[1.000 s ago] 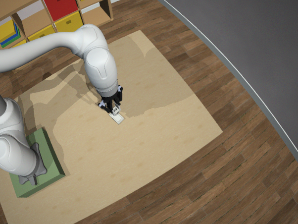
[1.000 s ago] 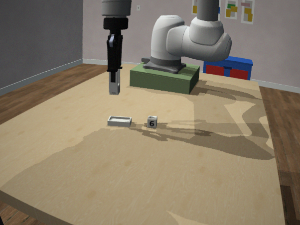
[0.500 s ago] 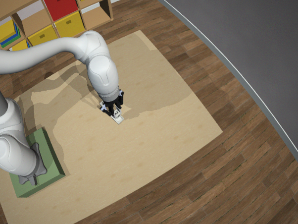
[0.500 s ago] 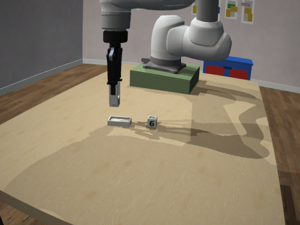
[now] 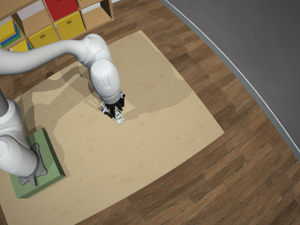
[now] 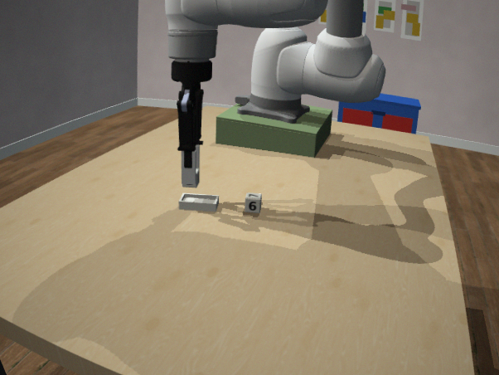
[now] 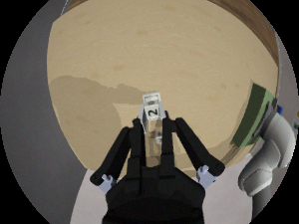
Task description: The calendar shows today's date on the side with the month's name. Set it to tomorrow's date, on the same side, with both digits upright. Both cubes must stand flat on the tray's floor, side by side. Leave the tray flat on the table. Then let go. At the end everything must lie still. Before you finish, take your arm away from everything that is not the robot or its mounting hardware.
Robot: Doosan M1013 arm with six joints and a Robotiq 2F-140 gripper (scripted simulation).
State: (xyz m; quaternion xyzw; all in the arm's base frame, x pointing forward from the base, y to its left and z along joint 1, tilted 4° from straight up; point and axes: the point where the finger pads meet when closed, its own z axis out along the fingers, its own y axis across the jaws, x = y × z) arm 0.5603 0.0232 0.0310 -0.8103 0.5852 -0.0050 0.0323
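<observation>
The grey tray is 80 mm below my hand, 20 mm to the left of it and 10 mm behind it.
</observation>
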